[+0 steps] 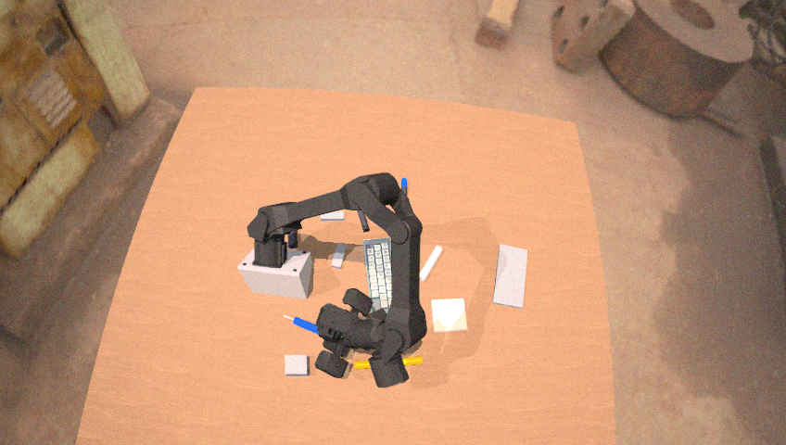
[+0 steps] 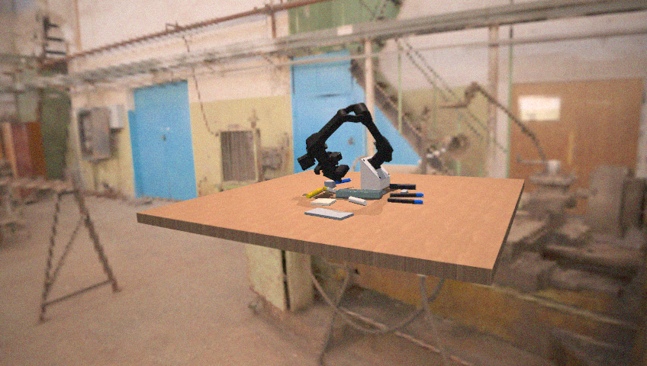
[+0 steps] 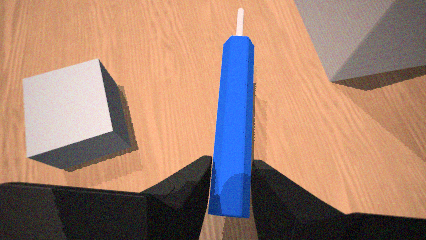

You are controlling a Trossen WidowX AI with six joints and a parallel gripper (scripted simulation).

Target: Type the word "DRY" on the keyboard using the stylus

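My gripper tip is now 60 mm past the blue stylus and 20 mm to the right of it. Round my gripper tip: grey cube (80 mm to the right, 50 mm behind, 20 mm below); stylus tip (90 mm behind, 30 mm to the left); yellow-tipped marker (50 mm ahead, 30 mm to the right, 30 mm below).
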